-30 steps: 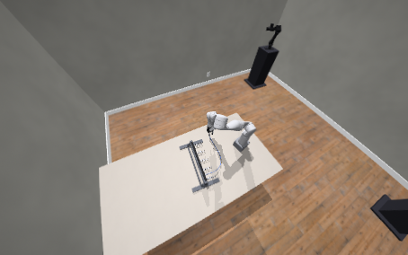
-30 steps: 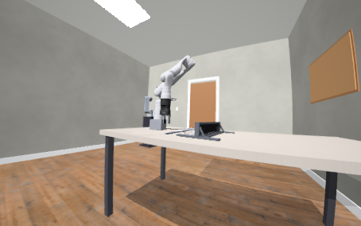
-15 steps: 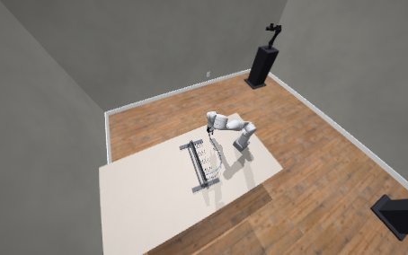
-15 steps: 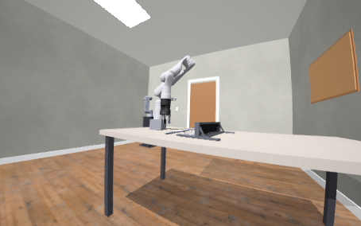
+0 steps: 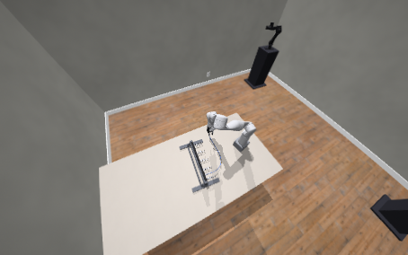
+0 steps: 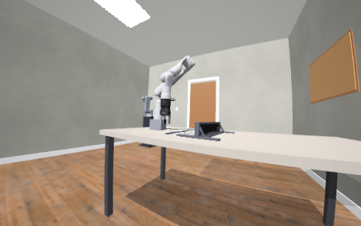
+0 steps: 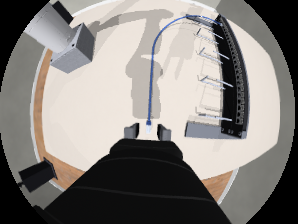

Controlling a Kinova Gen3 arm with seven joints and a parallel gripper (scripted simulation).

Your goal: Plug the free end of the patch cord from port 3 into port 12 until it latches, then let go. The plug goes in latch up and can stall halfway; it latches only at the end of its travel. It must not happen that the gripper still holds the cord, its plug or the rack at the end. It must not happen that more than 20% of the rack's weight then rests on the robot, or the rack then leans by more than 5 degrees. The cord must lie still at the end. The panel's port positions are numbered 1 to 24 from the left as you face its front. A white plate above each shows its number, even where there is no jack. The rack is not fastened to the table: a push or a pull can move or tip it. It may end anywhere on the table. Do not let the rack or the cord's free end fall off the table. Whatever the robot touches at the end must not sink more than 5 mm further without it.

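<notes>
My hand is 10 mm to the left of the plug and 90 mm above it.
</notes>
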